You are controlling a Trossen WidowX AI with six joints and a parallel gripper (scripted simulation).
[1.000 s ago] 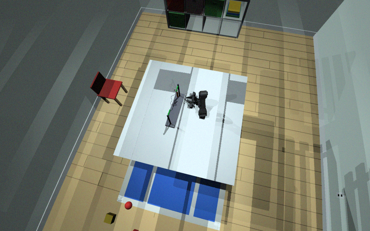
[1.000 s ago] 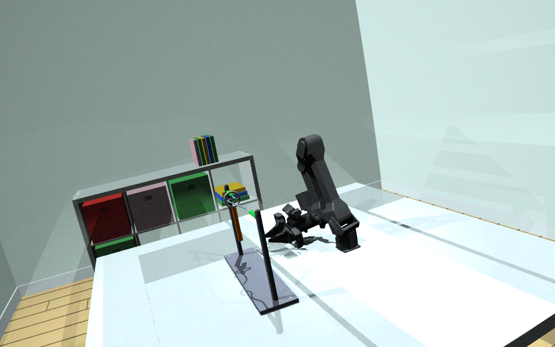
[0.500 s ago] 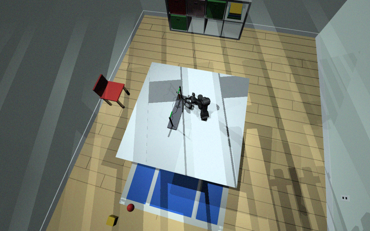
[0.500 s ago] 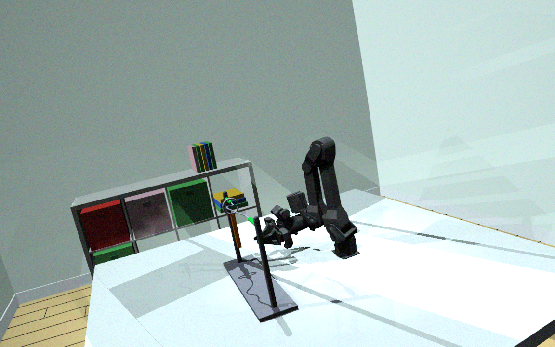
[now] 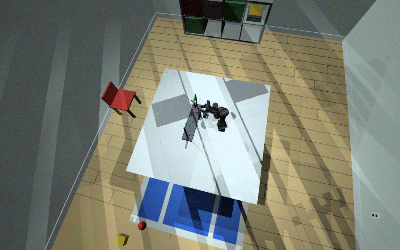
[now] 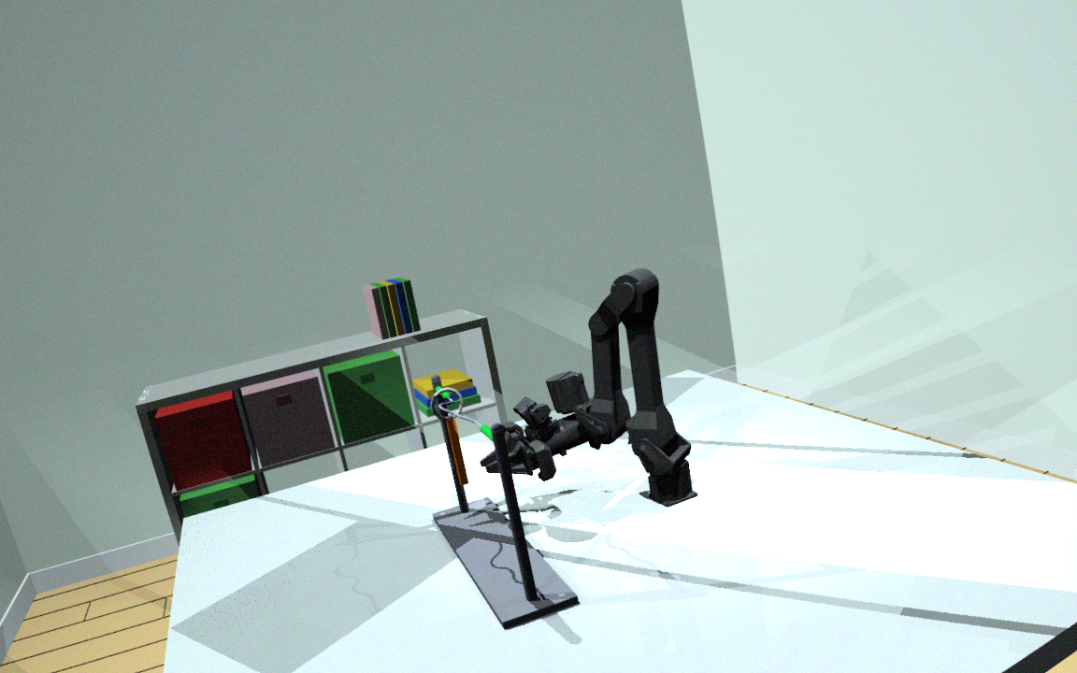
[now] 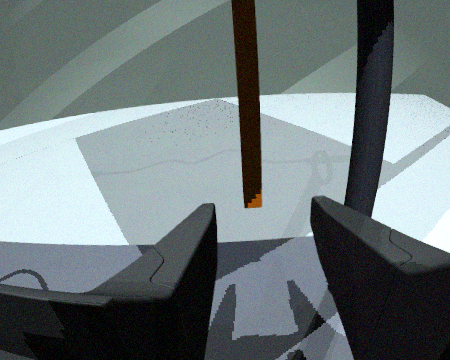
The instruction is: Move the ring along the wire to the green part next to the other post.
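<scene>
My gripper tip is 13 cm to the right of the rig, 4 cm short of it and 3 cm below it.
</scene>
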